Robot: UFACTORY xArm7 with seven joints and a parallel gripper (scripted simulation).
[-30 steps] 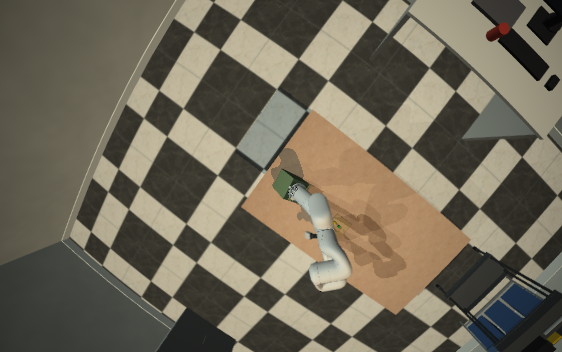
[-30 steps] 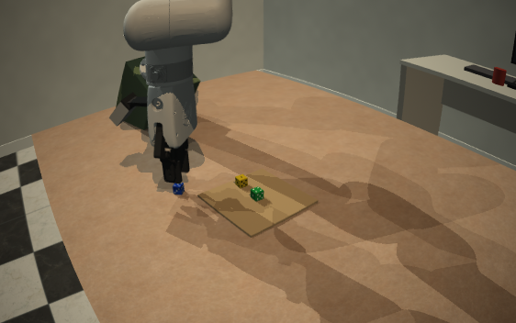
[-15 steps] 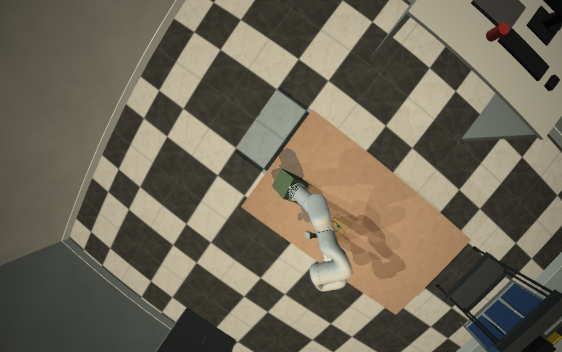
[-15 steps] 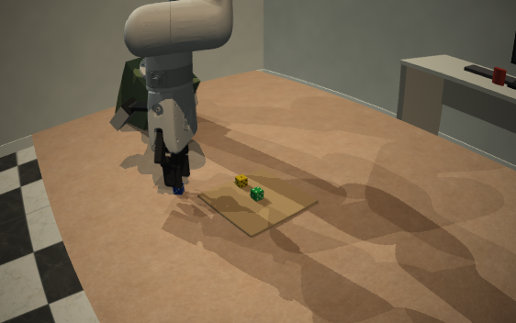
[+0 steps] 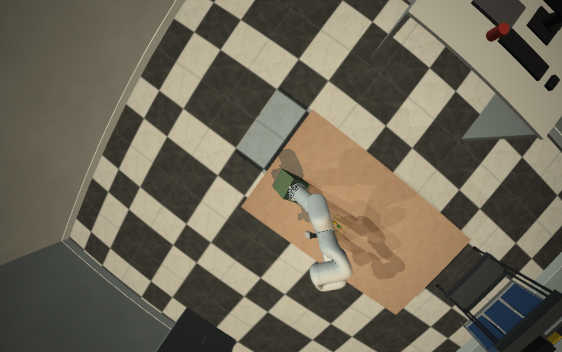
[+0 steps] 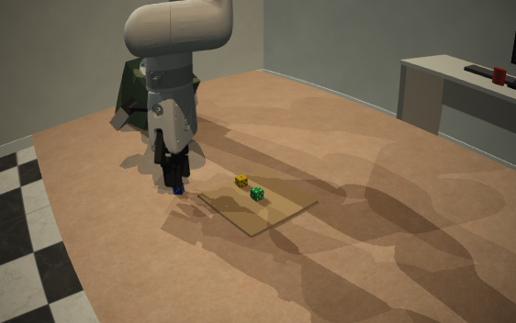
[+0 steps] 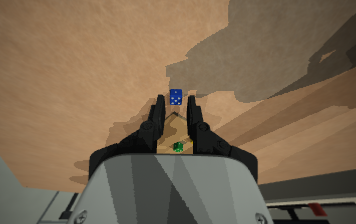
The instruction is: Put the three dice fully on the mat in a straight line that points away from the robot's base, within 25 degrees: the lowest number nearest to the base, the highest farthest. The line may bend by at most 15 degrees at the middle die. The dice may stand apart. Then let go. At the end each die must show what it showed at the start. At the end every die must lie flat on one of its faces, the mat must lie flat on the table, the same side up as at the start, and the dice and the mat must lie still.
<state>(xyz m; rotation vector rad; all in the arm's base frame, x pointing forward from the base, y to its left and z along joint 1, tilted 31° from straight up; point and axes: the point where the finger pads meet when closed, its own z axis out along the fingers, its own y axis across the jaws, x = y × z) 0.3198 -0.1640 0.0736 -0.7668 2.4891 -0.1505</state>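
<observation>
Right now my hand is 30 mm above the blue die. From my hand the other things lie so: tan mat (110 mm ahead, 80 mm to the left, 40 mm below); green die (110 mm ahead, 80 mm to the left, 30 mm below); yellow die (90 mm to the left, 60 mm ahead, 30 mm below).
</observation>
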